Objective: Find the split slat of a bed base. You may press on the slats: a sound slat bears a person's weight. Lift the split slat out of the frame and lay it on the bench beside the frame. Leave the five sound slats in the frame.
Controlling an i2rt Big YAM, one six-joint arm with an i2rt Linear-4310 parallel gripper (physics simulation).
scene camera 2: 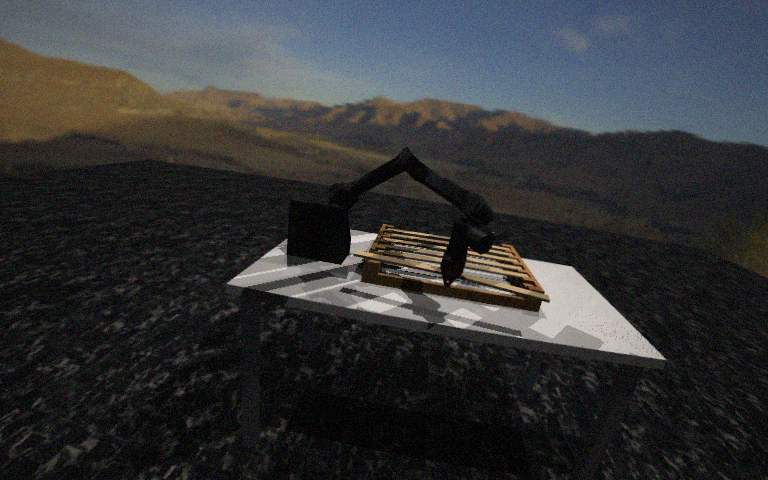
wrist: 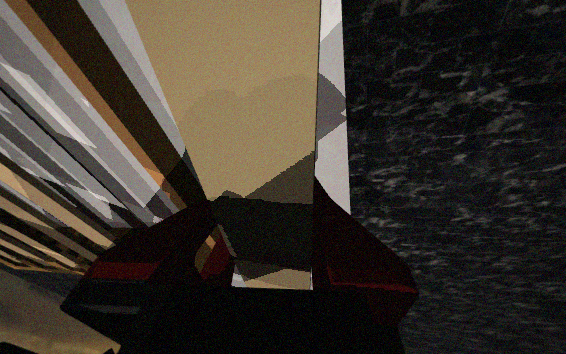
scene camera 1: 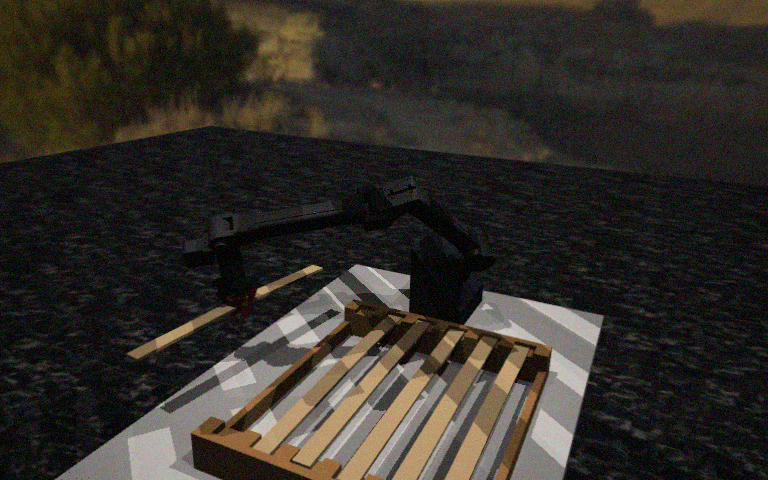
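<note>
My gripper (scene camera 1: 244, 305) (scene camera 2: 448, 281) (wrist: 276, 182) is shut on a long pale slat (scene camera 1: 186, 331) (scene camera 2: 504, 286) (wrist: 250, 125), near its middle. The slat is held raised and roughly level, outside the long side of the wooden frame (scene camera 1: 226, 458) (scene camera 2: 492, 298) (wrist: 116, 117). Its shadow lies on the bench (scene camera 1: 147, 447) (scene camera 2: 589, 305) (wrist: 332, 165) between the frame and the bench edge. Several other slats lie side by side in the frame; one of these slats (scene camera 1: 396, 404) is in the middle. No crack can be made out on the held slat.
The black arm base (scene camera 1: 447, 283) (scene camera 2: 318, 232) stands on the bench by one short end of the frame. The bench edge runs close beyond the held slat in the wrist view, with dark ground past it.
</note>
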